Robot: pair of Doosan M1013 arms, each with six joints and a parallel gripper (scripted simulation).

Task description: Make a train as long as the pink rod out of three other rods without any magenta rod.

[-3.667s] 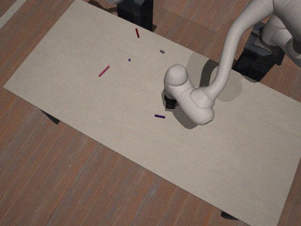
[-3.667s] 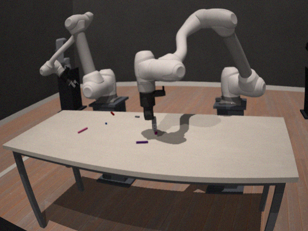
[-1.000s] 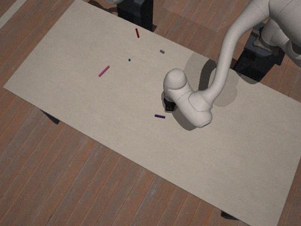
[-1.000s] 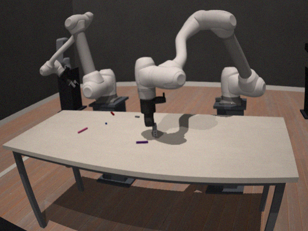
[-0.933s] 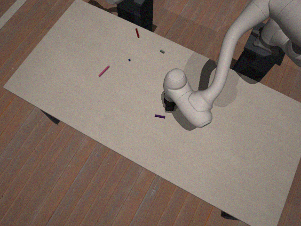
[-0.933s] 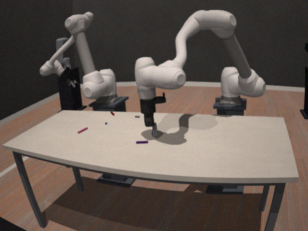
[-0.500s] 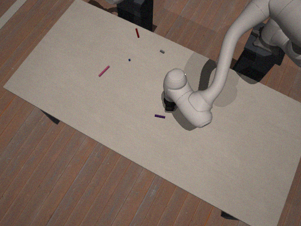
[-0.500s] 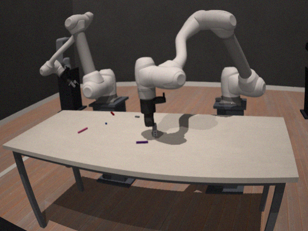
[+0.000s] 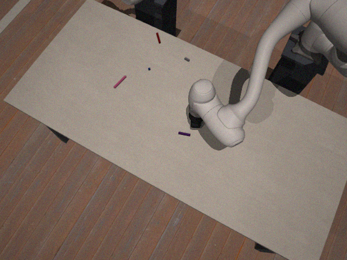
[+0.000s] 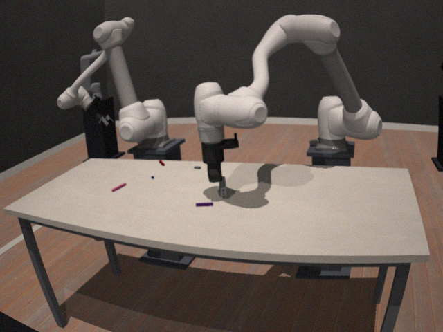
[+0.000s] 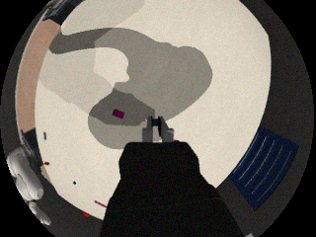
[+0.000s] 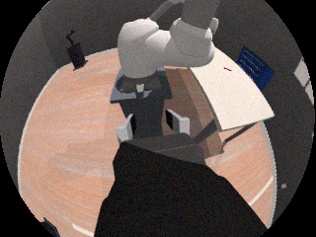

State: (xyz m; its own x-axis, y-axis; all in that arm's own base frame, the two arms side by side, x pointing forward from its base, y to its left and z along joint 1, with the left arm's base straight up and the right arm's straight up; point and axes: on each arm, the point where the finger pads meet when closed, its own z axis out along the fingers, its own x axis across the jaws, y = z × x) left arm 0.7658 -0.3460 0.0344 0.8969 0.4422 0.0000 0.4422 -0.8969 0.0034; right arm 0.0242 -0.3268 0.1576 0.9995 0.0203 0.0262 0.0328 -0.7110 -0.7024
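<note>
The magenta rod lies 70 mm behind my left hand, 20 mm to the right of it and 30 mm below it. Also, from my left hand: purple rod (70 mm ahead, 50 mm to the right, 30 mm below); then grey rod (330 mm behind, 230 mm to the right, 30 mm below); then pink rod (40 mm behind, 490 mm to the right, 30 mm below).
</note>
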